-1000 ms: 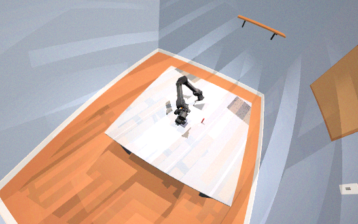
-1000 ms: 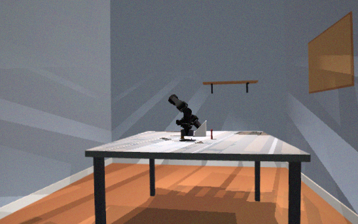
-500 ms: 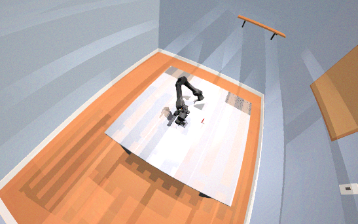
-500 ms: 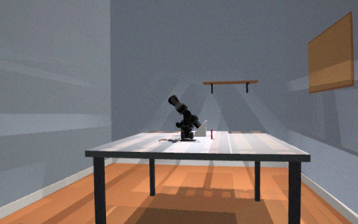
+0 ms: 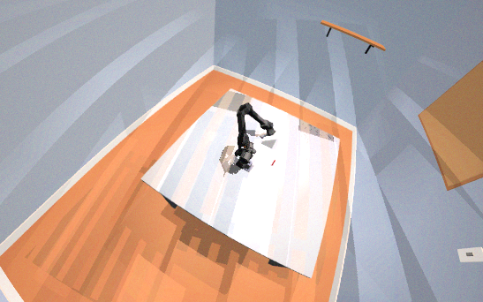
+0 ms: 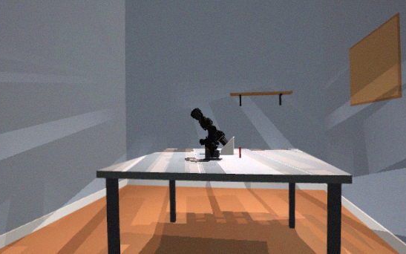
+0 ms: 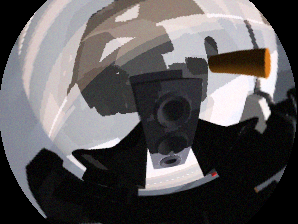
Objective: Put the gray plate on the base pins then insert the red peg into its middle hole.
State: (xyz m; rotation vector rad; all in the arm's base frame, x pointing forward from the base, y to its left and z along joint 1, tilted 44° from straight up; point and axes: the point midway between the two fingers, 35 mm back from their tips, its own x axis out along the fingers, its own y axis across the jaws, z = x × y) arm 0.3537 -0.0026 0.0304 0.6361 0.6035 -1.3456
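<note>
Now: gripper tip 1 cm above the base. The rest, counted from my gripper tip: red peg: 14 cm behind, 17 cm to the left, 2 cm above; then gray plate: 3 cm above; then orange peg: 10 cm behind, 7 cm to the right, 2 cm above.
</note>
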